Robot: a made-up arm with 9 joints. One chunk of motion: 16 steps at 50 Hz.
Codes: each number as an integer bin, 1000 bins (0 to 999) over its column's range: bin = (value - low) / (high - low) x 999, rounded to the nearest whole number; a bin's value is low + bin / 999 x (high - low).
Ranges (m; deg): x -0.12..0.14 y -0.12..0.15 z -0.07..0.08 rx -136..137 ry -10..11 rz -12..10
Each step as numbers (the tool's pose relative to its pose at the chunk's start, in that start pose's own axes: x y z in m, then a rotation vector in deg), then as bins.
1 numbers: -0.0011 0.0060 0.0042 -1.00 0.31 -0.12
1 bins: 457 466 494 494 490 539
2 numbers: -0.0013 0.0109 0.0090 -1.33 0.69 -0.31
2 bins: 456 484 526 493 509 531
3 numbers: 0.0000 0.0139 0.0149 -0.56 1.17 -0.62
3 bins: 461 495 565 496 531 517
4 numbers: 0.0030 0.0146 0.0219 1.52 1.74 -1.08
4 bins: 473 498 612 503 558 496
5 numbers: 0.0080 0.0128 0.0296 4.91 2.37 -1.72
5 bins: 492 491 663 516 588 467
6 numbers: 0.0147 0.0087 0.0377 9.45 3.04 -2.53
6 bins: 518 476 717 532 620 430
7 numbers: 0.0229 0.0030 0.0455 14.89 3.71 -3.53
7 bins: 549 455 769 552 652 385
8 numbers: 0.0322 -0.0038 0.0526 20.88 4.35 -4.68
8 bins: 585 430 817 574 683 332
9 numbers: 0.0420 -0.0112 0.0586 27.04 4.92 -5.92
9 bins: 622 403 856 597 710 276
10 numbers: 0.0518 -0.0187 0.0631 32.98 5.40 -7.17
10 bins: 660 375 886 618 733 219
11 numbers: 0.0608 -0.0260 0.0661 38.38 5.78 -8.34
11 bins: 695 348 906 638 751 166
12 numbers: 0.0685 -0.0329 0.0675 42.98 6.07 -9.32
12 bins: 724 322 916 655 764 122
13 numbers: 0.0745 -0.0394 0.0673 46.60 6.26 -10.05
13 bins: 747 298 914 668 774 89
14 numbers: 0.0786 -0.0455 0.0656 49.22 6.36 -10.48
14 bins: 763 276 903 678 778 69
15 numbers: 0.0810 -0.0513 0.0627 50.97 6.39 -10.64
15 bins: 772 254 884 684 780 62
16 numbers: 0.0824 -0.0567 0.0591 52.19 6.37 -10.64
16 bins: 778 234 860 689 779 62
